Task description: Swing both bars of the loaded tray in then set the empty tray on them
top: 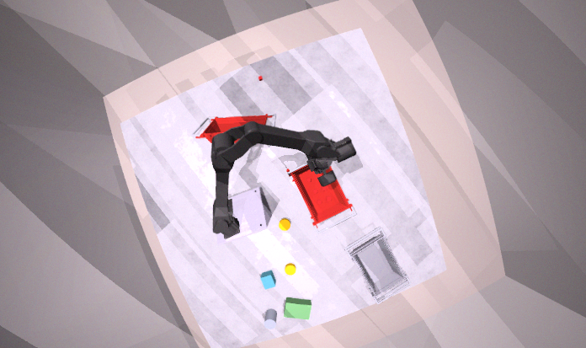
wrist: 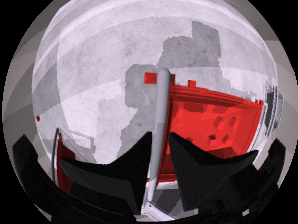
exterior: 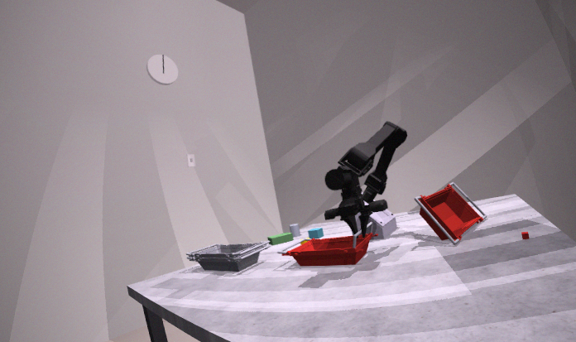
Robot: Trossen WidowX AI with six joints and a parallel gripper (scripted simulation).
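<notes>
Right now my gripper tip is 230 mm past the red tray and 270 mm to the right of it. Also, from my gripper tip: green block: 360 mm behind, 600 mm to the right, 60 mm below; then small red cube: 60 mm behind, 440 mm to the left, 70 mm below; then blue cube: 420 mm behind, 400 mm to the right, 50 mm below.
</notes>
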